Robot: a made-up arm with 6 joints. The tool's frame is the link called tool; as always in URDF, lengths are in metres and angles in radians. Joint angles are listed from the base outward.
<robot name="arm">
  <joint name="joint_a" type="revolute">
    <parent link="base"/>
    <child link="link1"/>
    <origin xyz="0.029 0.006 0.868" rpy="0 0 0"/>
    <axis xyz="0 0 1"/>
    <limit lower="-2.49" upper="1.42"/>
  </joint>
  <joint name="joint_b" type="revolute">
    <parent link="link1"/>
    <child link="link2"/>
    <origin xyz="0.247 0.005 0.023" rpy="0 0 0"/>
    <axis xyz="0 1 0"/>
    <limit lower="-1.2" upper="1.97"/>
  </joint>
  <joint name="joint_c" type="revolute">
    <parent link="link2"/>
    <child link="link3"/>
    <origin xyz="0.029 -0.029 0.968" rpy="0 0 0"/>
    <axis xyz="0 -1 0"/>
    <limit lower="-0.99" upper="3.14"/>
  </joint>
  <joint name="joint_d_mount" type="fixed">
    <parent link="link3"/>
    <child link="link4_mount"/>
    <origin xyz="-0.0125 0.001 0.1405" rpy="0 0 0"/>
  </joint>
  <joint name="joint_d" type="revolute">
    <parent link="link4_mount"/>
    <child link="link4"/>
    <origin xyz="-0.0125 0.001 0.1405" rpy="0 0 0"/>
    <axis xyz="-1 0 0"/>
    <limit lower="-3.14" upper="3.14"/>
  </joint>
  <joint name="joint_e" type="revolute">
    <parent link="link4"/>
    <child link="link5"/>
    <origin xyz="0.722 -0.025 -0.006" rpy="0 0 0"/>
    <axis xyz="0 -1 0"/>
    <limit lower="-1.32" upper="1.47"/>
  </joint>
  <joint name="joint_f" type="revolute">
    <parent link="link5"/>
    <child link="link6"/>
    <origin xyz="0.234 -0.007 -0.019" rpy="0 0 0"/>
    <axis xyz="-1 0 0"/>
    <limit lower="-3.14" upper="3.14"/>
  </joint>
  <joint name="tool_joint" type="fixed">
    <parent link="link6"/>
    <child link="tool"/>
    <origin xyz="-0.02 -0.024 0.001" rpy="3.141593 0 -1.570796"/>
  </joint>
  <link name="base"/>
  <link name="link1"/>
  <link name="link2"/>
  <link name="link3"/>
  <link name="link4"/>
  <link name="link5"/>
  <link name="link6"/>
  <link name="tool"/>
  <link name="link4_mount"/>
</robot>
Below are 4 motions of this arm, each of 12 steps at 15 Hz.
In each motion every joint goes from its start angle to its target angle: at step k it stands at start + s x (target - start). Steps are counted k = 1, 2, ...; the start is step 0. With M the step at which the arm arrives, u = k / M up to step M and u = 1 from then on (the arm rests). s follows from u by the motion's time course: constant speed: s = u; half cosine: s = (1 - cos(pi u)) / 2; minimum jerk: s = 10 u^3 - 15 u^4 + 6 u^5.
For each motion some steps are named. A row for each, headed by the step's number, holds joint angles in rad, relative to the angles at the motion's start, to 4 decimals.
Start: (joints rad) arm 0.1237 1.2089 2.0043 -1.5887 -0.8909 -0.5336
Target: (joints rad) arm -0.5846 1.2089 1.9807 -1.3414 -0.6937 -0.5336
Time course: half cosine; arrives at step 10
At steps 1, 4, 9, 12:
1: -0.0173 0.0000 -0.0006 0.0061 0.0048 0.0000
4: -0.2447 0.0000 -0.0082 0.0854 0.0681 0.0000
9: -0.6910 0.0000 -0.0230 0.2412 0.1924 0.0000
12: -0.7083 0.0000 -0.0236 0.2473 0.1972 0.0000

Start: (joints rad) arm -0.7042 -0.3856 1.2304 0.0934 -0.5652 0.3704
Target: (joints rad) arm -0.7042 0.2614 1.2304 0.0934 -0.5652 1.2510
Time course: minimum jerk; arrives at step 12
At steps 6, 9, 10, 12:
6: 0.0000 0.3235 0.0000 0.0000 0.0000 0.4403
9: 0.0000 0.5800 0.0000 0.0000 0.0000 0.7894
10: 0.0000 0.6240 0.0000 0.0000 0.0000 0.8493
12: 0.0000 0.6470 0.0000 0.0000 0.0000 0.8806

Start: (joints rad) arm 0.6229 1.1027 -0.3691 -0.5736 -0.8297 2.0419
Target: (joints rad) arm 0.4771 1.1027 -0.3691 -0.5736 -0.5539 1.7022
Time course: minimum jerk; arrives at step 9
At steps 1, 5, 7, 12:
1: -0.0017 0.0000 0.0000 0.0000 0.0032 -0.0039
5: -0.0880 0.0000 0.0000 0.0000 0.1664 -0.2049
7: -0.1347 0.0000 0.0000 0.0000 0.2547 -0.3137
12: -0.1458 0.0000 0.0000 0.0000 0.2758 -0.3397

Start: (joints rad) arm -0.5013 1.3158 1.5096 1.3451 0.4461 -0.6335
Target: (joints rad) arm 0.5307 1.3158 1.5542 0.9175 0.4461 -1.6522
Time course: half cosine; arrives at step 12
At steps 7, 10, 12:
7: 0.6496 0.0000 0.0281 -0.2691 0.0000 -0.6412
10: 0.9629 0.0000 0.0416 -0.3990 0.0000 -0.9505
12: 1.0320 0.0000 0.0446 -0.4276 0.0000 -1.0187

